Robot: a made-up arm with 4 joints.
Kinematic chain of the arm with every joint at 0, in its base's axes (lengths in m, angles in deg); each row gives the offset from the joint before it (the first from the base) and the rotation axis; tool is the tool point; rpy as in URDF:
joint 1: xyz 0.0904 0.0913 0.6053 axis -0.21 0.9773 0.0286
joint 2: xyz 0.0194 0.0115 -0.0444 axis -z
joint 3: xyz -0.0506 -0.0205 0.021 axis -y
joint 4: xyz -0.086 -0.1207 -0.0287 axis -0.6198 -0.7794 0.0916
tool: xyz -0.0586 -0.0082 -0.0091 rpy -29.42 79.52 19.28
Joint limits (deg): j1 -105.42..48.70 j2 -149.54..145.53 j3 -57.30..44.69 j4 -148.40..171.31
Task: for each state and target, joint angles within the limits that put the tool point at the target. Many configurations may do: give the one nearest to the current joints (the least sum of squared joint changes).
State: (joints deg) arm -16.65 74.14 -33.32 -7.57
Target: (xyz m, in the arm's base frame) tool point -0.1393 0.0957 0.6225
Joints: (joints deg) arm 5.37 35.70 -24.27 7.67
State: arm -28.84 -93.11 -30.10 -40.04
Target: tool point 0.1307 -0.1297 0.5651
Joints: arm -60.21 -48.47 1.09 -69.81
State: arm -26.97 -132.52 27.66 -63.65
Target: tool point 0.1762 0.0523 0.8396
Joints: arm -67.50 -135.34 -14.16 -76.14
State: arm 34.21 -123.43 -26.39 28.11
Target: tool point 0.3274 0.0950 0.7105
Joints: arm -10.66 -137.45 -54.49 20.93
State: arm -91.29 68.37 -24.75 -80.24
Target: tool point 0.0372 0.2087 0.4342
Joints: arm -93.36 63.20 -24.81 -81.19
